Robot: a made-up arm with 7 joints. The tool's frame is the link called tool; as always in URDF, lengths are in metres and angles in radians. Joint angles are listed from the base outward.
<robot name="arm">
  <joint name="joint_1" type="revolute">
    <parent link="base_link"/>
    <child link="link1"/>
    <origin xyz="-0.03 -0.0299 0.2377" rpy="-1.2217 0 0"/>
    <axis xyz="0 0 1"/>
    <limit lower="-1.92" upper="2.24"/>
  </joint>
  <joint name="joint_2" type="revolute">
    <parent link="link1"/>
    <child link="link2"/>
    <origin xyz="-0.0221 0.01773 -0.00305" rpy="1.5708 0 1.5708"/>
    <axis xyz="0 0 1"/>
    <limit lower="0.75" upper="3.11"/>
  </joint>
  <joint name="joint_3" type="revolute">
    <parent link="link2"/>
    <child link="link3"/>
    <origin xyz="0.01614 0.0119 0.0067" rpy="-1.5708 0 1.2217"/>
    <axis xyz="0 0 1"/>
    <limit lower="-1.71" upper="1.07"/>
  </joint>
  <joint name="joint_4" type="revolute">
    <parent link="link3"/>
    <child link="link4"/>
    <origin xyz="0.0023 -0.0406 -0.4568" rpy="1.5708 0 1.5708"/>
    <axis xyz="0 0 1"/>
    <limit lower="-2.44" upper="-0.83"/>
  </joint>
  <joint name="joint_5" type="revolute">
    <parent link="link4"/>
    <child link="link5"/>
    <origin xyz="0.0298 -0.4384 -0.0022" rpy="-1.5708 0 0"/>
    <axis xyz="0 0 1"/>
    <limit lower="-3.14" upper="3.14"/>
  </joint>
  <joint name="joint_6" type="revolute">
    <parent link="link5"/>
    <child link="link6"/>
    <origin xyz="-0.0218 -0.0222 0.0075" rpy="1.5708 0 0"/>
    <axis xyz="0 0 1"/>
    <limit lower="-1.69" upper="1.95"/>
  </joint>
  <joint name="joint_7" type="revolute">
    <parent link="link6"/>
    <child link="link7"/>
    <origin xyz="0.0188 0.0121 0.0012" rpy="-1.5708 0 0"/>
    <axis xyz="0 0 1"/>
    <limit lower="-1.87" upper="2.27"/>
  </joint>
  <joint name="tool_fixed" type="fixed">
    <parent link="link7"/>
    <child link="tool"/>
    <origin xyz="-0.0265 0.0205 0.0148" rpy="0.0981 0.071 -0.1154"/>
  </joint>
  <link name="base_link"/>
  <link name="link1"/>
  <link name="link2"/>
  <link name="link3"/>
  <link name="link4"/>
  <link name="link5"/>
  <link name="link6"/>
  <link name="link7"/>
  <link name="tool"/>
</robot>
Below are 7 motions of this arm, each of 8 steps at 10 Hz.
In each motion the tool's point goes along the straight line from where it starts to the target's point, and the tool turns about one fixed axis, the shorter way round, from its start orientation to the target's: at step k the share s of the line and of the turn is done. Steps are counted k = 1, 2, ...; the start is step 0. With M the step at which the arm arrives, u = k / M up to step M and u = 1 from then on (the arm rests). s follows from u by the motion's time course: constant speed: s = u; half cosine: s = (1 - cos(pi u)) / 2; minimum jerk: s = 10 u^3 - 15 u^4 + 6 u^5.
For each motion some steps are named. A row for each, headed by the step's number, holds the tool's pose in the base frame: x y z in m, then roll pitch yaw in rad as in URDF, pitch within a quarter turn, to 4 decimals.
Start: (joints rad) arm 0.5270 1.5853 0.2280 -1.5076 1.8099 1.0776 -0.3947
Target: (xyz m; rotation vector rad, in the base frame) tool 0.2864 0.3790 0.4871 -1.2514 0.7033 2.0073
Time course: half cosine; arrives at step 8
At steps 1, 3, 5, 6, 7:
1: 0.3101 0.5624 0.2093 0.1383 0.3767 2.9294
3: 0.3035 0.5108 0.2875 0.2032 0.5896 2.8201
5: 0.2940 0.4379 0.3980 0.2575 0.8985 2.6591
6: 0.2900 0.4069 0.4448 0.2592 1.0307 2.5770
7: 0.2873 0.3863 0.4761 0.2468 1.1189 2.5104

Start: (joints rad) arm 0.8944 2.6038 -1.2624 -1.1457 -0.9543 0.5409 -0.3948
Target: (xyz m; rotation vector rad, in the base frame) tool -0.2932 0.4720 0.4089 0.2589 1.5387 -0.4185
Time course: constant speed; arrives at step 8
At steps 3, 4, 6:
3: -0.0498 0.5923 0.4606 1.1574 0.8795 -0.1483
4: -0.0985 0.5682 0.4502 1.0298 1.0203 -0.0907
6: -0.1958 0.5201 0.4296 0.6734 1.3085 -0.0966

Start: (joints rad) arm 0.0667 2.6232 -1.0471 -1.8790 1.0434 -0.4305 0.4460
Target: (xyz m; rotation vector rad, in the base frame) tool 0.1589 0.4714 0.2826 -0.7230 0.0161 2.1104
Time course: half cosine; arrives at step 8
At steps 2, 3, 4, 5, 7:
2: 0.1875 0.4646 0.3516 -0.5804 0.4220 2.2120
3: 0.1821 0.4659 0.3384 -0.5248 0.4392 2.1903
4: 0.1757 0.4674 0.3230 -0.4592 0.4609 2.1659
5: 0.1692 0.4689 0.3075 -0.3935 0.4840 2.1428
7: 0.1602 0.4711 0.2857 -0.3001 0.5188 2.1128

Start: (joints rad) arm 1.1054 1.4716 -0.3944 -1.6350 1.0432 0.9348 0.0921
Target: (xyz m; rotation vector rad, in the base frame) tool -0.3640 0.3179 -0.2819 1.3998 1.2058 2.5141
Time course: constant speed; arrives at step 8
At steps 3, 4, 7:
3: -0.2139 0.4196 -0.1919 0.3664 -0.8160 2.9302
4: -0.2439 0.3992 -0.2099 0.5192 -0.8263 2.8628
7: -0.3340 0.3382 -0.2639 0.9808 -0.8141 2.6568

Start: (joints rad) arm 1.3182 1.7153 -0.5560 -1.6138 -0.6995 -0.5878 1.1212
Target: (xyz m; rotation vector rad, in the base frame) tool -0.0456 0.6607 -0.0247 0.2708 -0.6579 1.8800
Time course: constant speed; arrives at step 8
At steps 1, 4, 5, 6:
1: -0.2087 0.5074 -0.0356 0.5879 -0.0116 2.2045
4: -0.1388 0.5731 -0.0309 0.1824 -0.1990 2.0784
5: -0.1155 0.5950 -0.0294 0.0490 -0.2707 2.0538
6: -0.0922 0.6169 -0.0278 -0.0856 -0.3450 2.0390

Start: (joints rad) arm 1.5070 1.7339 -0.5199 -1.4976 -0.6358 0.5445 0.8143
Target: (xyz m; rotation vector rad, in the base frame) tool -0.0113 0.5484 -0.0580 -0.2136 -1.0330 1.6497
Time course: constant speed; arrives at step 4
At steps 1, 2, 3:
1: -0.2439 0.5138 -0.0083 -0.1213 -0.6860 1.8155
2: -0.1664 0.5254 -0.0249 -0.3946 -0.5928 1.9015
3: -0.0888 0.5369 -0.0414 -0.6421 -0.4850 1.9512

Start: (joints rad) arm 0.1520 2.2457 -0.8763 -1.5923 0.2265 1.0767 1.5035
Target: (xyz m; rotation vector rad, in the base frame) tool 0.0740 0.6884 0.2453 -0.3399 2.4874 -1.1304
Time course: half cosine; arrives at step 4
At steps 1, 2, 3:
1: 0.2386 0.5546 0.2272 -1.7068 0.3067 2.9826
2: 0.1704 0.6100 0.2347 -1.9238 0.2473 -3.0758
3: 0.1022 0.6654 0.2422 -2.1470 0.2367 -2.8452

